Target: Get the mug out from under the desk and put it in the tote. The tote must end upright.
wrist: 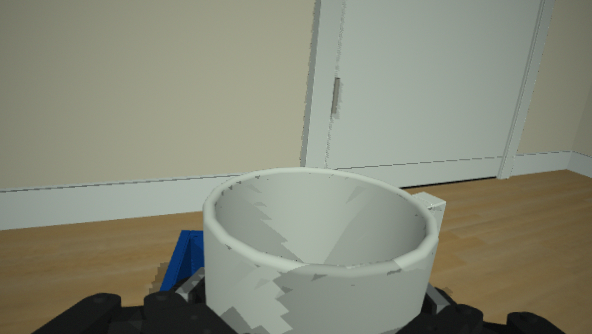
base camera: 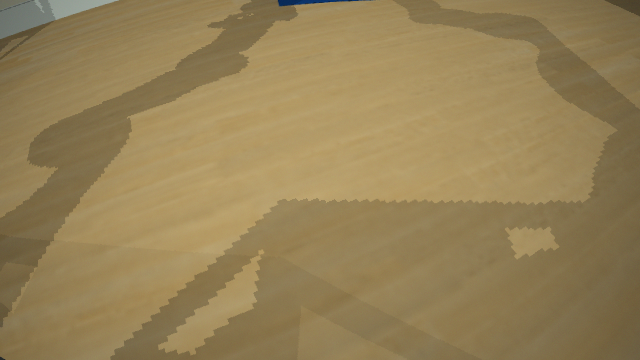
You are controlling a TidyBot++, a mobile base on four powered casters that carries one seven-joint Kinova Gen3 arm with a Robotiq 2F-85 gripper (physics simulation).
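Frame: origin at the arm's base, x down, y right, z back, level; metres.
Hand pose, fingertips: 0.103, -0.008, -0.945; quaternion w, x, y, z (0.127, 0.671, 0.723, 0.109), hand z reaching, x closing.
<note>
Each offset is from my fingertips to the top centre of the thing, as dx, dy, dz. "spot": to the spot under its first point. Level surfaces: height alone.
The white mug @[spot: -0.042, +0.001, +0.052] (wrist: 320, 295) is upright between the fingers of my gripper (wrist: 310, 293) in the wrist view, its open rim facing up and its handle at the right. My gripper is shut on the mug, a finger against each side. The blue tote @[+0.174, -0.031, -0.253] (wrist: 175, 260) (base camera: 325, 2) stands on the floor behind the mug, at its left in the wrist view. Most of the tote is hidden by the mug there, and a strip of its lower edge shows at the top of the base view. The desk does not show in either view.
A beige wall (wrist: 150, 90) and a white door (wrist: 425, 90) stand beyond the mug, with a white baseboard (wrist: 100, 200) along the wall. Shadows of the arm and base lie across the wooden floor @[dx +0.294] (base camera: 350, 125) in the base view.
</note>
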